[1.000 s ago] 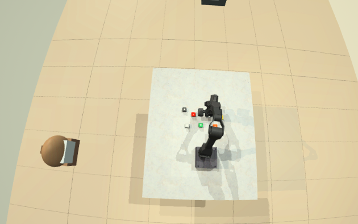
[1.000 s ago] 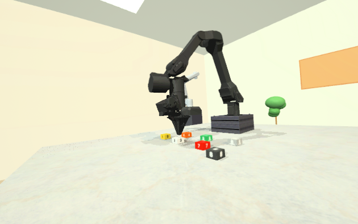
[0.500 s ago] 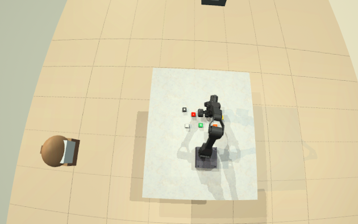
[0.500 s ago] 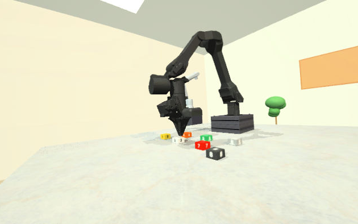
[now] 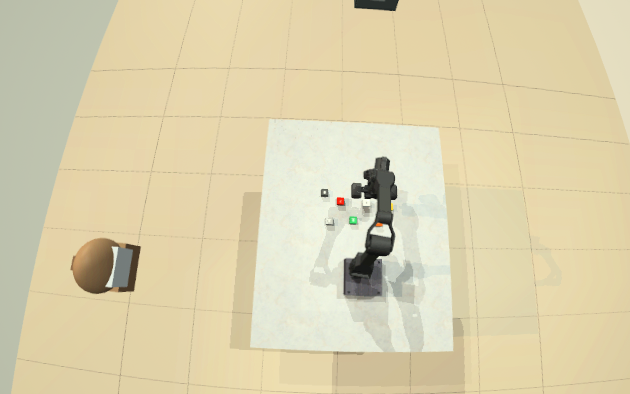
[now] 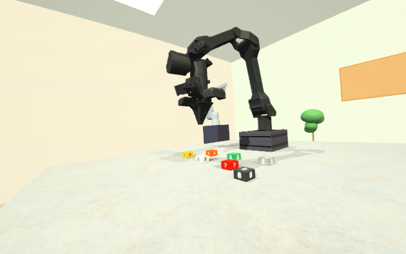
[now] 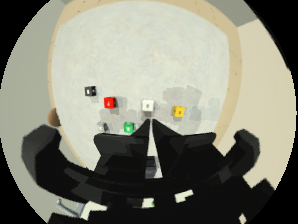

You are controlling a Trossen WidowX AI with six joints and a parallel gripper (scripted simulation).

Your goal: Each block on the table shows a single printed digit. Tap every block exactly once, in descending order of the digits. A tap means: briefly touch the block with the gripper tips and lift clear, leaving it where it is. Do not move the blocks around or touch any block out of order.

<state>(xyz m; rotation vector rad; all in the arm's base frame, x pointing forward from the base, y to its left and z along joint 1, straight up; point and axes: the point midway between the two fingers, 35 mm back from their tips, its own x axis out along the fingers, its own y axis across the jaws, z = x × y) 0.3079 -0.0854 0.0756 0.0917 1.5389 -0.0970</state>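
Now: gripper tip 3 cm past the yellow block, 11 cm to the left of it and 11 cm above it. Round my gripper tip: white block (11 cm below); then green block (8 cm behind, 7 cm to the left, 11 cm below); then orange block (10 cm behind, 5 cm to the right, 11 cm below).
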